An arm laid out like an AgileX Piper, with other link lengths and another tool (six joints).
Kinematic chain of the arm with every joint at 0, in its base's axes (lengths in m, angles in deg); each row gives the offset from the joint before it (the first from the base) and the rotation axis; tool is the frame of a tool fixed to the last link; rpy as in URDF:
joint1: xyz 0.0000 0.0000 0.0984 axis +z
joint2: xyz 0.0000 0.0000 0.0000 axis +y
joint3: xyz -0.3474 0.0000 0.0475 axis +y
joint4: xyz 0.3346 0.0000 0.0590 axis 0.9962 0 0.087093
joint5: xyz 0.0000 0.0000 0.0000 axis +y
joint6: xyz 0.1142 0.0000 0.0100 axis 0.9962 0 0.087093
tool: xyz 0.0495 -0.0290 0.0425 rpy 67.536 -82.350 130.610
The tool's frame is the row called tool.
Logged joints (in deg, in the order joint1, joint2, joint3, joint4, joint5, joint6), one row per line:
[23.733 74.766 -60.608 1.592 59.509 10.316]
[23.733 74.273 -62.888 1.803 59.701 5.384]
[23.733 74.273 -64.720 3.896 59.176 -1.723]
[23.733 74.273 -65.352 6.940 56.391 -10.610]
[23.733 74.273 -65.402 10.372 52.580 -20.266]
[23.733 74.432 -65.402 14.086 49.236 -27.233]
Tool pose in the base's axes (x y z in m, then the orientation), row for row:
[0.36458 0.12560 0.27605 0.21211 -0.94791 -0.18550 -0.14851]
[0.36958 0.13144 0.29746 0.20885 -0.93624 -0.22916 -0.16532]
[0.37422 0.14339 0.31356 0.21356 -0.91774 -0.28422 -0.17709]
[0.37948 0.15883 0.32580 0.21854 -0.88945 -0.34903 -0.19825]
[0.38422 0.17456 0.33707 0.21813 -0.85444 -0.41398 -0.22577]
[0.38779 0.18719 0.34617 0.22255 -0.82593 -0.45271 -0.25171]
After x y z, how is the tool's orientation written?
As a quaternion, w x y z.
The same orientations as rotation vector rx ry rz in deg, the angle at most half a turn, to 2 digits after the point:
[-150.84 -29.52 -23.63]
[-149.24 -36.53 -26.35]
[-145.93 -45.19 -28.16]
[-141.05 -55.35 -31.44]
[-135.53 -65.67 -35.81]
[-130.70 -71.64 -39.83]

